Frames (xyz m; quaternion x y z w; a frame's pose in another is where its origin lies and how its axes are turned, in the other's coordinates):
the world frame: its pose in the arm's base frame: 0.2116 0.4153 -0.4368 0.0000 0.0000 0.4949 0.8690
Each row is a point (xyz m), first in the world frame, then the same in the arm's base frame.
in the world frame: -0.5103 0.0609 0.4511
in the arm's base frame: -0.1011 0.0075 0.0143
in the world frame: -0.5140 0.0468 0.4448
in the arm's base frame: -0.0909 -0.0029 0.0080
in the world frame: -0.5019 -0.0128 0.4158
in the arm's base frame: -0.0335 -0.0229 -0.0210
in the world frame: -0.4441 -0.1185 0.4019
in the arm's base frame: 0.0869 -0.0271 -0.0349
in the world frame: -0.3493 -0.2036 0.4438
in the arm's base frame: 0.2085 0.0110 0.0070
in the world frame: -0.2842 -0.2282 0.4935
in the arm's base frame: 0.2629 0.0544 0.0567
